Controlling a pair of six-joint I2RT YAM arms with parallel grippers.
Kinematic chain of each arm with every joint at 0, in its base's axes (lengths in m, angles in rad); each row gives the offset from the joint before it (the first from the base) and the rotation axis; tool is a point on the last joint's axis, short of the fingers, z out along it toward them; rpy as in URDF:
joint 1: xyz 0 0 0.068 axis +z
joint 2: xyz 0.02 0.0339 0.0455 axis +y
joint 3: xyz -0.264 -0.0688 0 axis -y
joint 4: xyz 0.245 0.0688 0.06 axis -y
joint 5: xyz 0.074 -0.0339 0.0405 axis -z
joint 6: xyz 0.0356 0 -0.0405 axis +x
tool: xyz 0 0 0 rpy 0 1.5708 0
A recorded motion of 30 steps. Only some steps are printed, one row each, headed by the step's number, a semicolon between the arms.
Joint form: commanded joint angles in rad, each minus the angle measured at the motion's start. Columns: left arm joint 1, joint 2, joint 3, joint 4, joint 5, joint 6; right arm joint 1, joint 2, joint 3, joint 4, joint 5, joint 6.
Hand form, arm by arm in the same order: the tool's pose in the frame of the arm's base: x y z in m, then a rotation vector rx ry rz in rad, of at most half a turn. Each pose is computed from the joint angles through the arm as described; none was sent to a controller.
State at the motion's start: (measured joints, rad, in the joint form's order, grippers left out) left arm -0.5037 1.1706 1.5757 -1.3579 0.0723 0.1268; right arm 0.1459 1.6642 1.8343 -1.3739 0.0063 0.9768
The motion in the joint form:
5: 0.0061 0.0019 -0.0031 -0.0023 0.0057 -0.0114; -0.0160 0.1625 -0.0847 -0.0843 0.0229 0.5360
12: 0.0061 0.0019 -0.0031 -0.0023 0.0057 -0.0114; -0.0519 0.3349 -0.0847 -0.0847 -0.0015 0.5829
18: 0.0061 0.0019 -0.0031 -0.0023 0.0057 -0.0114; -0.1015 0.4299 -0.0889 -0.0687 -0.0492 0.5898
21: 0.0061 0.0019 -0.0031 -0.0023 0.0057 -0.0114; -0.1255 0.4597 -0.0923 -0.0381 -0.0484 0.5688
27: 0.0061 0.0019 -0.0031 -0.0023 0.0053 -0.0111; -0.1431 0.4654 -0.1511 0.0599 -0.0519 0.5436
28: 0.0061 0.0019 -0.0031 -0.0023 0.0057 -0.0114; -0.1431 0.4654 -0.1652 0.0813 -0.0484 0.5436
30: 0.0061 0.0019 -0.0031 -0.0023 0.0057 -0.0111; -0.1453 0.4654 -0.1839 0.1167 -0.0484 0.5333
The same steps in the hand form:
5: 0.1592 -0.0896 0.4178 0.7978 2.4171 -0.2499; 0.3369 0.0430 0.3003 1.9748 2.3844 0.0094
12: 0.1592 -0.0896 0.4178 0.7978 2.4171 -0.2499; 0.3653 0.0343 0.2427 -2.0387 -2.2658 0.1592
18: 0.1592 -0.0896 0.4178 0.7978 2.4171 -0.2499; 0.3783 0.0183 0.2079 -2.0411 -2.1326 0.1918
21: 0.1592 -0.0896 0.4178 0.7978 2.4171 -0.2499; 0.3840 0.0093 0.1957 -2.0415 -2.1267 0.1889
27: 0.1592 -0.0896 0.4178 0.7980 2.4170 -0.2493; 0.3862 0.0027 0.1781 -2.0478 -2.1504 0.1458
28: 0.1592 -0.0896 0.4178 0.7978 2.4171 -0.2499; 0.3862 0.0026 0.1745 -2.0527 -2.1566 0.1424
30: 0.1592 -0.0896 0.4178 0.7981 2.4170 -0.2498; 0.3870 0.0017 0.1696 -2.0521 -2.1742 0.1243

